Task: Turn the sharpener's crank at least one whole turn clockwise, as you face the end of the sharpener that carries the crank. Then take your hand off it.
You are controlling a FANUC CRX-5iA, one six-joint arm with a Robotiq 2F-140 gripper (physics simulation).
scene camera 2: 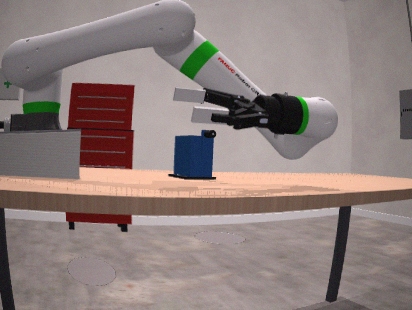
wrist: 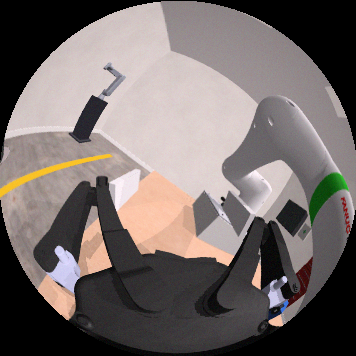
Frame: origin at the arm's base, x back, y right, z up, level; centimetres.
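Seen in the pictures: gripper, fingertip midpoint: (scene camera 2: 182, 103) (wrist: 182, 190); arm's base, origin of the base link: (scene camera 2: 40, 134).
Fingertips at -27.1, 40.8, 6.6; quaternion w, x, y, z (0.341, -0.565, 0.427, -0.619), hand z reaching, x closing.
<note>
Offsets run from my fingertips to a thing's top centre, as dx, dy, dz. "spot": to the spot under its first point.
The blue sharpener {spot: -19.0, -29.8, -11.1} (scene camera 2: 192, 156) stands upright on its thin black base on the table (scene camera 2: 280, 197) in the scene view. Its crank shows as a small black knob {-22.0, -25.7, -3.4} (scene camera 2: 210, 134) at the top right. My gripper (scene camera 2: 197, 104) (wrist: 182, 190) is wide open with nothing between its pale pads. It is roughly level, points left in the scene view, and appears above the sharpener, apart from it. In the wrist view a small bit of blue (wrist: 278, 311) shows at the lower right, mostly hidden by the gripper; the crank cannot be made out there.
The robot's grey base block (scene camera 2: 40, 155) (wrist: 219, 238) stands on the table at the left of the scene view. A red drawer cabinet (scene camera 2: 101, 106) is behind the table. My own arm arches above. A dark stand (wrist: 90, 118) is far off in the wrist view.
</note>
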